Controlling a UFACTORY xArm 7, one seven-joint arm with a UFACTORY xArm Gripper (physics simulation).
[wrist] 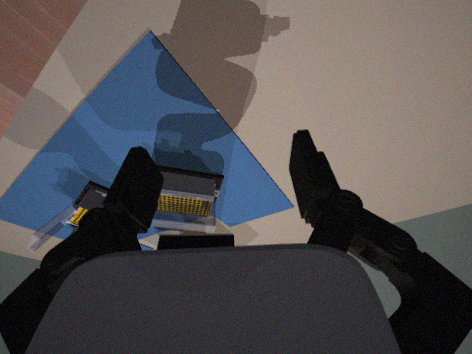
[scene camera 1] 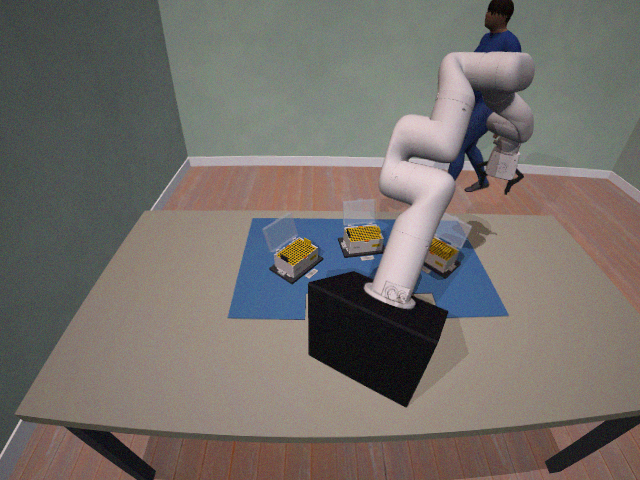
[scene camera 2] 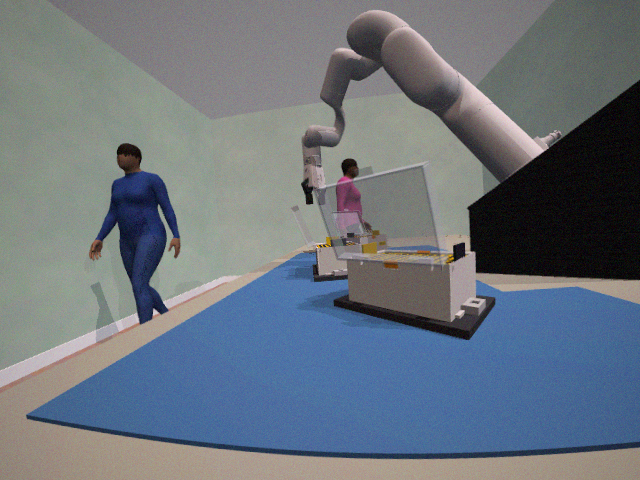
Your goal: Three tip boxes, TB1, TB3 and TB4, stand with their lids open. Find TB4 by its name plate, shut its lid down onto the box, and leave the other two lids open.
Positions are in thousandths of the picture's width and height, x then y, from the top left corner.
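Note:
There's a blue mat that I can see at (scene camera 2: 429, 766), and that same blue mat (wrist: 312, 284) (scene camera 1: 405, 611) is visible to me from those views as well. My gripper (wrist: 467, 442) is in sight too.

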